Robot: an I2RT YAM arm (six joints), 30 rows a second.
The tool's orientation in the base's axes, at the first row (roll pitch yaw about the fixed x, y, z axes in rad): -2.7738, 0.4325, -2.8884
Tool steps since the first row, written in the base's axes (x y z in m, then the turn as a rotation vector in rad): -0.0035, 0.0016, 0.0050, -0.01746, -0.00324, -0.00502; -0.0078, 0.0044, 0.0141, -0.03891, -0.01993, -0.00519; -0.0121, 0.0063, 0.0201, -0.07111, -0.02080, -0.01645; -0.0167, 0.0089, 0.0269, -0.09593, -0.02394, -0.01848; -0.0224, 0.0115, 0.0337, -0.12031, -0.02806, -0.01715; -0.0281, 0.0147, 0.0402, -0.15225, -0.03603, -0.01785; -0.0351, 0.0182, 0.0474, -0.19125, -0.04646, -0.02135; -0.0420, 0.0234, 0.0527, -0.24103, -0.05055, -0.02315; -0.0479, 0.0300, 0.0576, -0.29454, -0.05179, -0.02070; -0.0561, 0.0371, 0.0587, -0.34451, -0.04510, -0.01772; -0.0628, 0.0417, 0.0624, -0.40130, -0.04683, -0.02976; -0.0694, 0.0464, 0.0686, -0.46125, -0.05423, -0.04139; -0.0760, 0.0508, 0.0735, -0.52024, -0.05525, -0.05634
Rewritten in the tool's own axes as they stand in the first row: 0.0006, 0.0002, -0.0063, 0.01819, 0.00012, -0.00312; -0.0001, 0.0002, -0.0167, 0.04091, -0.01364, -0.00886; 0.0008, 0.0004, -0.0243, 0.07413, -0.00796, -0.01419; 0.0014, 0.0011, -0.0328, 0.09751, -0.00807, -0.02332; 0.0029, 0.0018, -0.0419, 0.11932, -0.01024, -0.03484; 0.0045, 0.0032, -0.0509, 0.14950, -0.01471, -0.04723; 0.0068, 0.0047, -0.0612, 0.18762, -0.01995, -0.05993; 0.0095, 0.0085, -0.0702, 0.23306, -0.01884, -0.08072; 0.0111, 0.0136, -0.0788, 0.27935, -0.01611, -0.10756; 0.0163, 0.0207, -0.0853, 0.32050, -0.00640, -0.13518; 0.0196, 0.0244, -0.0927, 0.37586, 0.00089, -0.15117; 0.0217, 0.0274, -0.1023, 0.43511, 0.00299, -0.16756; 0.0244, 0.0305, -0.1106, 0.49346, 0.01209, -0.18229
